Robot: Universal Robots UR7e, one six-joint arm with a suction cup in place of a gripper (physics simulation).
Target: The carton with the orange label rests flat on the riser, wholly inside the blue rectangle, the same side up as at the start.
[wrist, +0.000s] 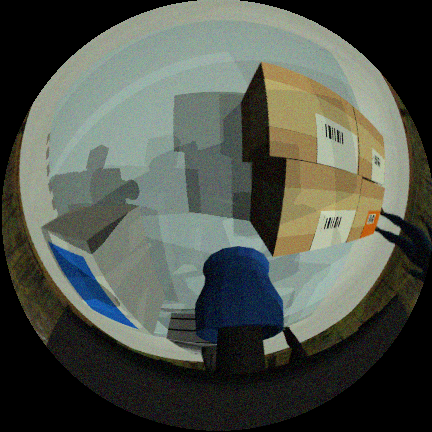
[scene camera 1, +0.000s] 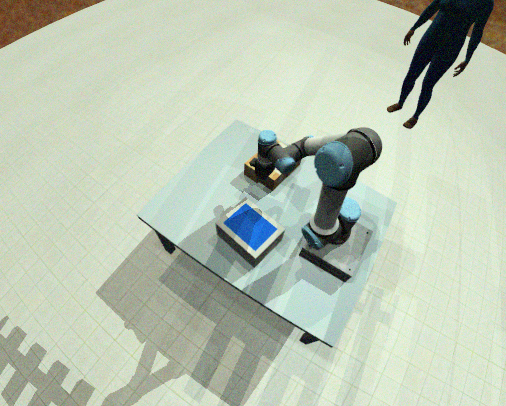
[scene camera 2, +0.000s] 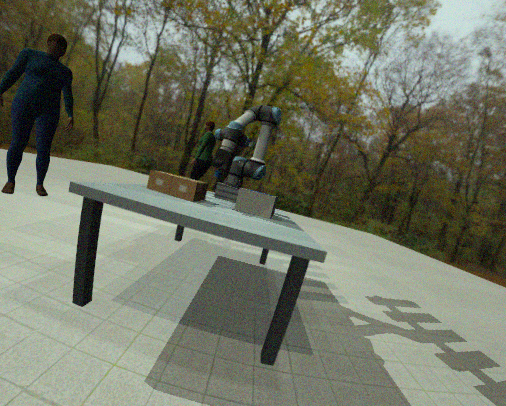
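Where they show: hand at its tool point: (wrist: 235, 272) (scene camera 2: 216, 176); arm's base at its link origin: (scene camera 2: 232, 186).
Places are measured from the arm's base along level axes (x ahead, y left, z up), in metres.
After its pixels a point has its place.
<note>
The carton with the orange label (wrist: 370, 196) @(y -0.230, x 0.468, z -0.009 m) is at the lower right of the carton group in the wrist view, label up. It is largely hidden behind the arm in scene view 1, and I cannot pick it out in scene view 2. The pale grey riser (scene camera 1: 237, 244) @(y 0.350, x 0.309, z -0.004 m) (scene camera 2: 254, 203) @(y 0.241, x 0.444, z -0.047 m) (wrist: 132, 270) @(y 0.147, x 0.349, z -0.038 m) stands apart from the cartons, the blue rectangle (scene camera 1: 250, 227) @(y 0.255, x 0.313, z 0.015 m) (wrist: 87, 282) @(y 0.209, x 0.358, z 0.015 m) on its top holding no carton. My suction cup (wrist: 239, 290) points down above the table, close beside the group's dark side, with no carton attached. In scene view 1 the wrist hides the cup.
Other brown cartons (wrist: 300, 120) (scene camera 2: 162, 182) with white barcode labels stand against the orange-label carton. The arm base sits on a dark plate (scene camera 1: 325, 265) @(y 0.157, x -0.059, z -0.050 m) on the table (scene camera 1: 185, 200) @(y 0.306, x 0.716, z -0.105 m) (scene camera 2: 225, 220) @(y 0.191, x 0.806, z -0.105 m). A person (scene camera 1: 435, 50) (scene camera 2: 37, 100) stands beyond the table; another in green (scene camera 2: 204, 150) stands behind it.
</note>
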